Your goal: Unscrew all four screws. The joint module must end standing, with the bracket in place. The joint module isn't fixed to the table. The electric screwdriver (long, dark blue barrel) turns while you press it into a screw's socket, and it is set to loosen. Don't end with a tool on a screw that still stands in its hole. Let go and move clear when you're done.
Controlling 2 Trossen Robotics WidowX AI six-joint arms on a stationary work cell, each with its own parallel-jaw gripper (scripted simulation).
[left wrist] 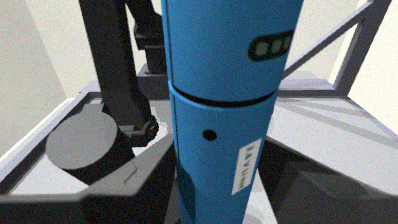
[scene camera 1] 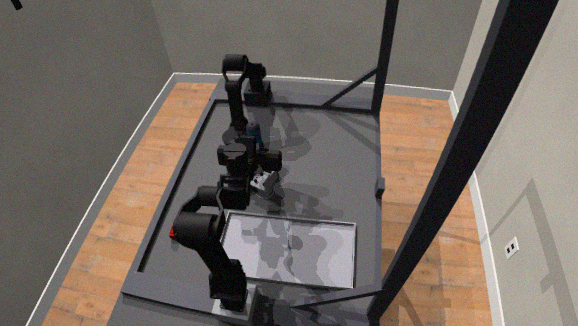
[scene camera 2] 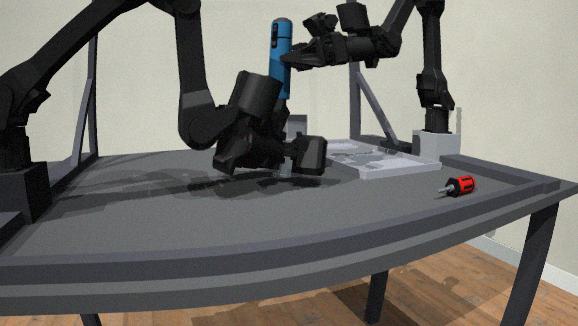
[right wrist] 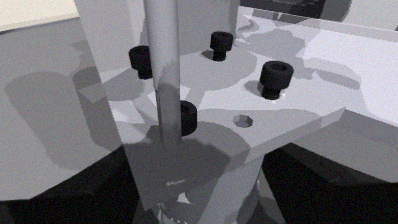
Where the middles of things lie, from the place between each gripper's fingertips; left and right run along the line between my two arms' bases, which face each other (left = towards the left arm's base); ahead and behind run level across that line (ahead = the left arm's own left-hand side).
Labels:
Now: right hand (scene camera 2: 290,158) 3 cm below the bracket (right wrist: 224,92), 2 cm to the right of it and 2 cm past it. From my right hand the other things lie so: shallow pale tray (scene camera 1: 298,251) (25 cm to the left, 9 cm behind, 3 cm below).
Now: left hand 15 cm above the bracket and 1 cm past it. Round my left hand: shallow pale tray 22 cm to the left, 22 cm below, 9 cm behind.

